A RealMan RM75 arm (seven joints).
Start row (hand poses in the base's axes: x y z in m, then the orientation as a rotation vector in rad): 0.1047 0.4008 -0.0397 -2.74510 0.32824 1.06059
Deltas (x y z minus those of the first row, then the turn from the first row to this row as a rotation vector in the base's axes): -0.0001 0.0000 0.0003 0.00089 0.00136 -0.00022; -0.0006 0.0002 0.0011 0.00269 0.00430 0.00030; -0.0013 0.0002 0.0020 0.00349 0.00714 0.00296; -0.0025 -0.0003 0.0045 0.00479 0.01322 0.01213; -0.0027 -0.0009 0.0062 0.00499 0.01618 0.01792; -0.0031 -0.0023 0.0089 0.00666 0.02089 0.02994; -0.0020 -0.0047 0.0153 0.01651 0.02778 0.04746; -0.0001 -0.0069 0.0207 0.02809 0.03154 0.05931
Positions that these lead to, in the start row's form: 0.1046 0.4008 -0.0394 -2.74362 0.32818 1.06234; 0.1041 0.4010 -0.0386 -2.74097 0.32679 1.06637; 0.1034 0.4010 -0.0377 -2.74020 0.32315 1.07092; 0.1022 0.4005 -0.0352 -2.74042 0.31093 1.08154; 0.1020 0.3999 -0.0335 -2.74147 0.30346 1.08708; 0.1016 0.3985 -0.0308 -2.74311 0.28694 1.09639; 0.1027 0.3961 -0.0244 -2.73870 0.25831 1.10892; 0.1046 0.3939 -0.0190 -2.73159 0.23588 1.11534
